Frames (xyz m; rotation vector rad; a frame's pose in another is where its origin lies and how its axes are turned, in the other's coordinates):
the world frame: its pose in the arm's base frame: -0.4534 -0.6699 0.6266 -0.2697 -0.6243 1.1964
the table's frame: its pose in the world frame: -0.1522 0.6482 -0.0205 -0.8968 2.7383 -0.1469
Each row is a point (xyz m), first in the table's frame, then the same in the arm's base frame.
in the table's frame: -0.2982 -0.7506 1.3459
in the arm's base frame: 0.2404 0.3487 -0.1083
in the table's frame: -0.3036 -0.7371 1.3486
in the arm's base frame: 0.2310 0.3517 -0.1194
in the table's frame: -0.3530 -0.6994 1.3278
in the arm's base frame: 0.1728 0.3807 -0.1274
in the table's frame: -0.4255 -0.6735 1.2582
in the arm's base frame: 0.0819 0.4153 -0.0912
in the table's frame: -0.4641 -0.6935 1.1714
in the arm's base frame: 0.0241 0.4227 -0.0136
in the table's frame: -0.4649 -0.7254 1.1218
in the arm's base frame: 0.0132 0.4121 0.0434
